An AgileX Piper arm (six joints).
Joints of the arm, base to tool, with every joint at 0 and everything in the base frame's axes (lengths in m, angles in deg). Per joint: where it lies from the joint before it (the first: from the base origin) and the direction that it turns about. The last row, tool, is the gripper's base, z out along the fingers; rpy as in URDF.
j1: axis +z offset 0 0 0.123
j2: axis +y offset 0 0 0
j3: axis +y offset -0.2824 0 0.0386
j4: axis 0.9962 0 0.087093 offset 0.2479 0 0.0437
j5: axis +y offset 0 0 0
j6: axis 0.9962 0 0.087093 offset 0.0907 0 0.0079
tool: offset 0 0 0 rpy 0 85.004 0
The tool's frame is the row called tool.
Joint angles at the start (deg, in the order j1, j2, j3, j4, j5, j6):
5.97 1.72 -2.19 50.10 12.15 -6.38
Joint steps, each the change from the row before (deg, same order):
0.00 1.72 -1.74 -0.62 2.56 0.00
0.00 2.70 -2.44 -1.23 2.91 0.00
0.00 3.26 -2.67 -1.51 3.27 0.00
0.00 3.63 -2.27 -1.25 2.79 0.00
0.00 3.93 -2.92 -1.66 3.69 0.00
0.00 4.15 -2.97 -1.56 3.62 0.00
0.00 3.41 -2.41 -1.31 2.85 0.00
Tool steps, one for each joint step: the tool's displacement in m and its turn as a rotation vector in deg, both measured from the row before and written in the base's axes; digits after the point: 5 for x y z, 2 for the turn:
0.00054 0.00295 0.00573 -0.97 1.54 1.89
0.00180 0.00319 0.00815 -1.65 2.01 2.07
0.00295 0.00341 0.00814 -1.99 2.61 2.27
0.00465 0.00293 0.00564 -1.72 3.13 1.92
0.00511 0.00346 0.00748 -2.15 3.43 2.51
0.00632 0.00322 0.00704 -2.02 3.63 2.42
0.00584 0.00232 0.00526 -1.65 2.98 1.88

